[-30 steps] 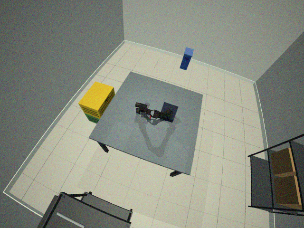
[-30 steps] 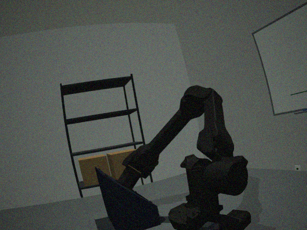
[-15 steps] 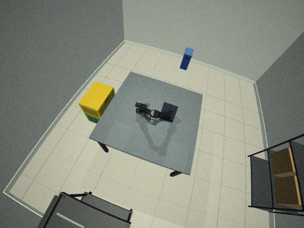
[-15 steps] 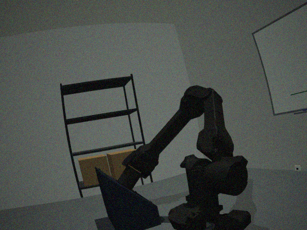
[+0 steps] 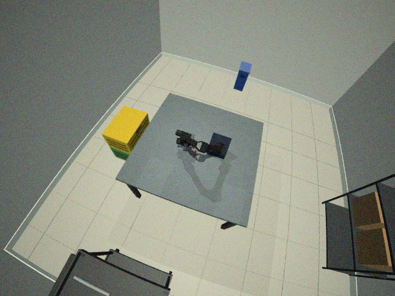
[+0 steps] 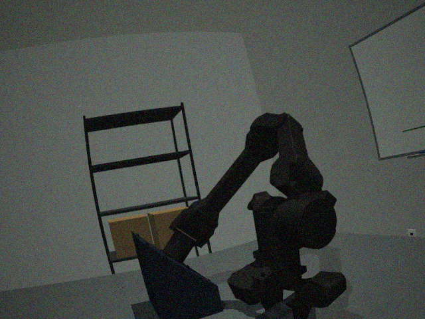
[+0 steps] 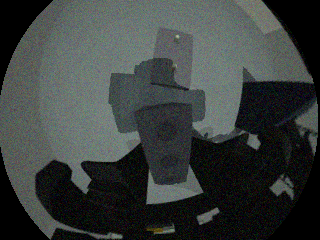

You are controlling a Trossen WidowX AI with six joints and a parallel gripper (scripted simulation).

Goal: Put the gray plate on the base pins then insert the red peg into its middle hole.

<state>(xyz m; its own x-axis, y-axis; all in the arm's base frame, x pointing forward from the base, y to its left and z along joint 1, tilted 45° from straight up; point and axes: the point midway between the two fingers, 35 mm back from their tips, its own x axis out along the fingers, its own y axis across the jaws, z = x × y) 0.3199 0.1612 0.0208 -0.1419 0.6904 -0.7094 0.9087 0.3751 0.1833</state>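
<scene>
Right now the gray base is 14 cm to the right of my gripper tip, 3 cm below it and 1 cm ahead of it. Also, from my gripper tip: gray plate (3 cm above); red peg (12 cm behind, 2 cm to the left).
</scene>
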